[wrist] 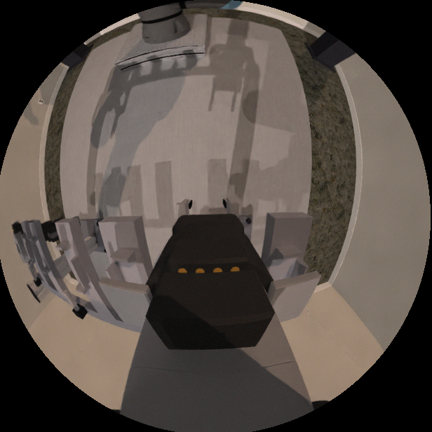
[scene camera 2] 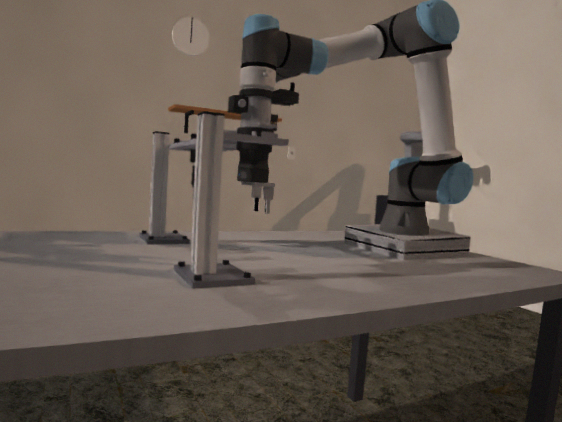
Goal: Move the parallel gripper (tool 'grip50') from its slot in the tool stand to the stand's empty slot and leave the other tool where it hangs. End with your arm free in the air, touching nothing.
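Seen in the pictures: hand, its tool point: (scene camera 2: 255,120); arm's base, origin of its link: (scene camera 2: 403,231).
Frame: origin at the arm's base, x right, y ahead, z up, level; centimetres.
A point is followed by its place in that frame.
Observation:
My gripper (scene camera 2: 262,205) (wrist: 207,203), the parallel tool, is on the arm's end, pointing down with its two fingers apart and nothing between them. It is at the raised tool stand (scene camera 2: 207,200) {x -19.5, y 70.1, z 9.0 cm} (wrist: 287,232). In the wrist view, light fork pieces of the stand show on both sides of the dark tool body, close to the tool's side plates. Whether the plates touch the fork cannot be told. The other tool (wrist: 50,230) hangs farther along the stand, at the left of the wrist view; in the scene view the near post hides most of it.
An orange bar (scene camera 2: 200,109) {x -18.9, y 71.9, z 25.3 cm} runs above the stand, close behind the arm's wrist. The stand's far post (scene camera 2: 159,185) {x 26.5, y 70.5, z 10.0 cm} stands at the left. The arm's base plate (scene camera 2: 435,245) {x -12.5, y -0.7, z -2.3 cm} (wrist: 165,56) is on the table (scene camera 2: 310,300) {x -37.0, y 56.8, z -6.2 cm} (wrist: 200,120).

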